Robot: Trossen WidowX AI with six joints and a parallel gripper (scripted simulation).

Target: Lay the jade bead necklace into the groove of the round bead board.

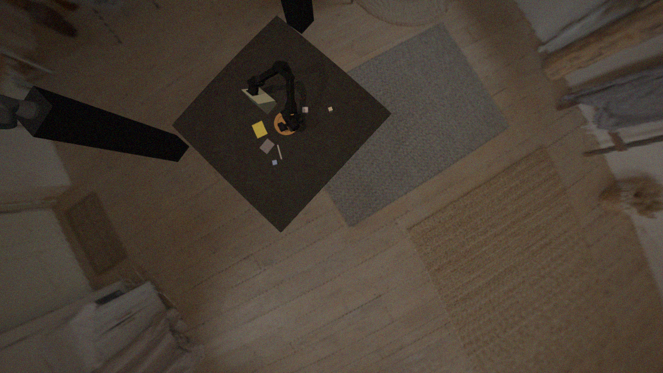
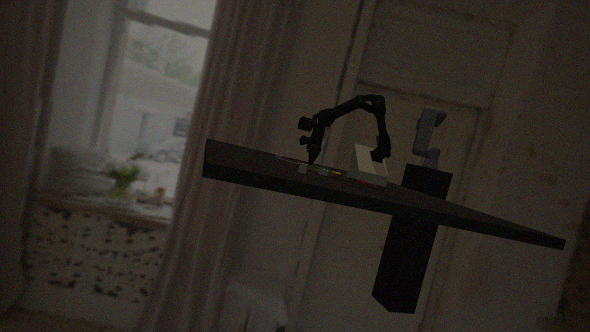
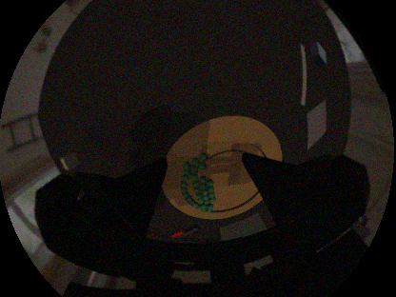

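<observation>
Now: the round bead board 6 cm behind my gripper tip, 1 cm to the right of it and 1 cm below it. Round my gripper tip: white stick: 22 cm to the right, 4 cm ahead, 2 cm below; grey-white block: 16 cm to the left, 1 cm below, 1 cm behind; grey square: 25 cm to the right, 7 cm behind, 2 cm below.
</observation>
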